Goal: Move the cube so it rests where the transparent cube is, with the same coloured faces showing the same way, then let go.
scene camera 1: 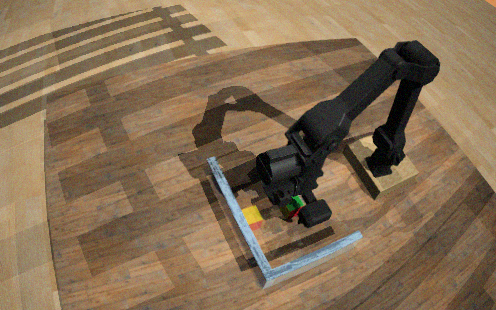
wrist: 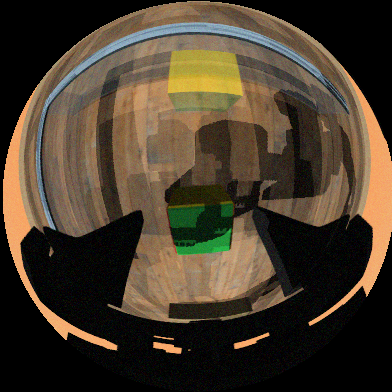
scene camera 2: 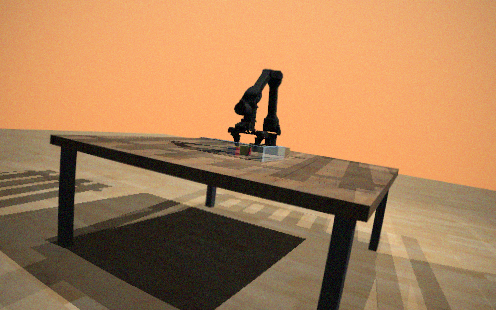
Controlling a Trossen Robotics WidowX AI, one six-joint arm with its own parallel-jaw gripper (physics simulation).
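Frame: origin at the arm's base, x ahead, y up, z right, level; millimetres.
Where they show: gripper, fingertip midpoint: (scene camera 1: 290, 207) (wrist: 198, 214); arm's base at its link origin: (scene camera 1: 378, 166) (scene camera 2: 270, 145).
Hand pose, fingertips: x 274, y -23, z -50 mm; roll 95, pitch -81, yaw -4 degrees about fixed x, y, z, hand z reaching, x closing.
Observation:
Each offset is from my fingertips to the top centre of the thing. "pt": to the spot under its first point.
The cube @[dx -2, dy +21, dz +2 mm] (scene camera 1: 296, 203) (scene camera 2: 244, 150) (wrist: 201, 227) stands on the table with green up, yellow towards the transparent cube and red towards the short wall. The transparent cube @[dx +100, dy +21, dz -12 mm] (scene camera 1: 252, 215) (scene camera 2: 237, 150) (wrist: 204, 73) is beside the long wall, with yellow up, red towards the short wall and a pale green face towards the solid cube. My gripper (scene camera 1: 296, 206) (scene camera 2: 247, 143) (wrist: 198, 214) is open and empty. In the wrist view its fingers are on either side of the cube, with gaps on both sides. How far down the tips reach is unclear.
A low see-through wall with a blue top edge (scene camera 1: 235, 210) (wrist: 197, 28) forms an L. Its long side runs close beside the transparent cube, and its short side @[pt dx +1, dy +41, dz -147 mm] (scene camera 1: 315, 255) runs from the corner. The arm's wooden base block (scene camera 1: 397, 186) stands on the table.

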